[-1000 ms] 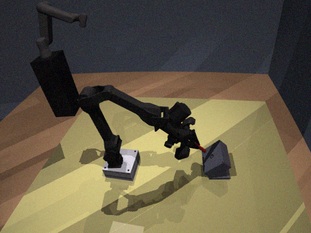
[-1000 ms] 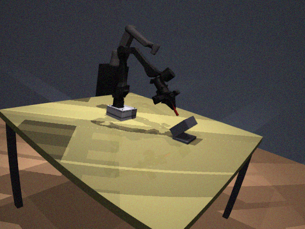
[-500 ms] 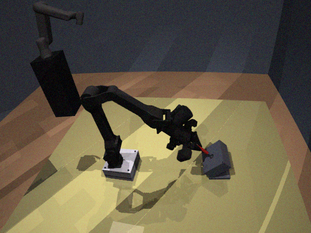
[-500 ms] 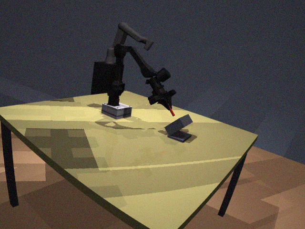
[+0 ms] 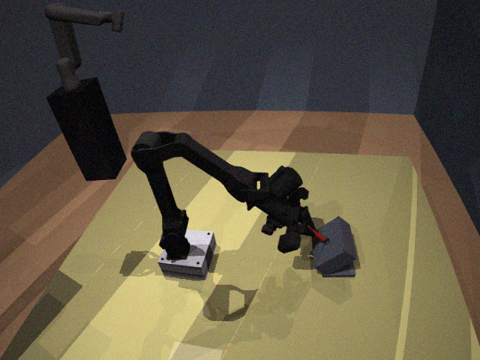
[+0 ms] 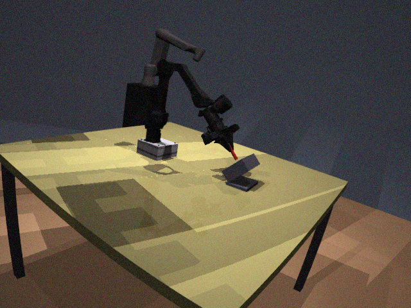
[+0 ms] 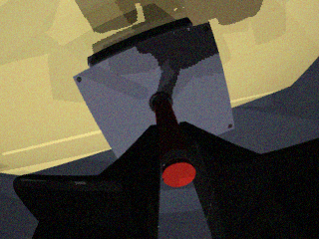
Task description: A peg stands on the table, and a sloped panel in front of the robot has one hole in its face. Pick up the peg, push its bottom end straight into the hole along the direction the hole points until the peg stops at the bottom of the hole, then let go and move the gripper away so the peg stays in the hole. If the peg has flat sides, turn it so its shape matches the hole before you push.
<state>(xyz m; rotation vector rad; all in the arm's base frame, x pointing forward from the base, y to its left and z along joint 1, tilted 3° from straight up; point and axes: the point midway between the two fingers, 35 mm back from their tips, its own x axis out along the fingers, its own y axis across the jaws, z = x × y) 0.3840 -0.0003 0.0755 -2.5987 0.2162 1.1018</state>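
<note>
My gripper tip is now 6 cm short of the sloped panel and 6 cm above it. From my gripper tip the other things lie so: red peg 1 cm behind, 1 cm above.
</note>
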